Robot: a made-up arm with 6 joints.
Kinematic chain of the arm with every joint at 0, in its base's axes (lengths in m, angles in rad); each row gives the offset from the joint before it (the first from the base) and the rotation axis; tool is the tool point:
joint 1: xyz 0 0 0.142 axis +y
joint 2: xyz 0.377 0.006 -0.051 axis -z
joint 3: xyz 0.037 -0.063 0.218 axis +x
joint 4: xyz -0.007 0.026 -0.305 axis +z
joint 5: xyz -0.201 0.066 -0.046 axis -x
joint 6: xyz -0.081 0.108 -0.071 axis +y
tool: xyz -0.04 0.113 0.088
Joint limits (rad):
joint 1: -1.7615..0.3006
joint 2: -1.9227..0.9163
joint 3: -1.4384..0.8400
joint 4: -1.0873..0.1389
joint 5: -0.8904..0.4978
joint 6: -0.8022..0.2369
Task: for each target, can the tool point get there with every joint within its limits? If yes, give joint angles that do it. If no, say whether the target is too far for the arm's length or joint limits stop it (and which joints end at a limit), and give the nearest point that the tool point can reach.
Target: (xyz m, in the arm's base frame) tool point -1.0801 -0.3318 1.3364
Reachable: no: too far | nearest point -0.4858 0.2130 0.8845 | short by 0.924 m
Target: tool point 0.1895 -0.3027 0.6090
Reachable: yes | joints -1.5521 -1.6578 -0.8820 0.0183 -0.5895 -0.2319
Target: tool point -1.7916 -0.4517 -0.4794
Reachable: no: too far | nearest point -0.3718 -0.1568 0.0836 | short by 1.556 m
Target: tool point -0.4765 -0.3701 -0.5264
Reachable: no: joint limits stop it (at a limit: joint 1, joint 2, joint 5, joint 6) | nearest point -0.1190 -0.2406 -0.2243 | short by 0.486 m
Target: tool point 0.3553 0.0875 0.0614
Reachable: yes | joints -0.6063 0.6634 -0.9582 -0.4593 -0.6002 -0.0081
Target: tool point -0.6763 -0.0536 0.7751
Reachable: no: joint limits stop it (at a limit: joint 1, joint 2, joint 3, joint 4, joint 6) | nearest point -0.4596 0.1463 0.7727 | short by 0.295 m
